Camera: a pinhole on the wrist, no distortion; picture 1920 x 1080 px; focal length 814.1 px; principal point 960.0 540.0 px. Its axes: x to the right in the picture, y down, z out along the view. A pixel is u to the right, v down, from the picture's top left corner.
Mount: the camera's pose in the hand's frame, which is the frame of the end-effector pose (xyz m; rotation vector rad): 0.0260 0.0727 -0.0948 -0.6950 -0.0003 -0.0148
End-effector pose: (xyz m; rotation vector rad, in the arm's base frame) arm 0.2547 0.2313 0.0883 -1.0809 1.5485 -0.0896
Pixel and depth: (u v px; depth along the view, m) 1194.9 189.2 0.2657
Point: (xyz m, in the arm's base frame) 0.3275 0.3410 -0.1360
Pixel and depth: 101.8 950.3 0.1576
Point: 0.0829 0.4445 0.0582
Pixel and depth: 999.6 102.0 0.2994
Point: 0.3730 0.4020 -0.0989
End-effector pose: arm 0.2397 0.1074 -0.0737 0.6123 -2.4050 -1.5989
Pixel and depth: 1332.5 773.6 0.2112
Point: 0.0582 0.1617 0.1373
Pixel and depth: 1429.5 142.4 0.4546
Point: -0.2117 0.3776 -0.0797
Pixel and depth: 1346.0 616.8 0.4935
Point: -0.1904 0.3466 0.1905
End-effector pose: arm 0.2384 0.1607 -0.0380 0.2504 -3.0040 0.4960
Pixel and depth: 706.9 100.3 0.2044
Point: 0.2472 0.2349 -0.2046
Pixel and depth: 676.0 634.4 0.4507
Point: 0.2813 0.4858 -0.3829
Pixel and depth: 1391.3 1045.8 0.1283
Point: 0.1095 0.3629 -0.0501
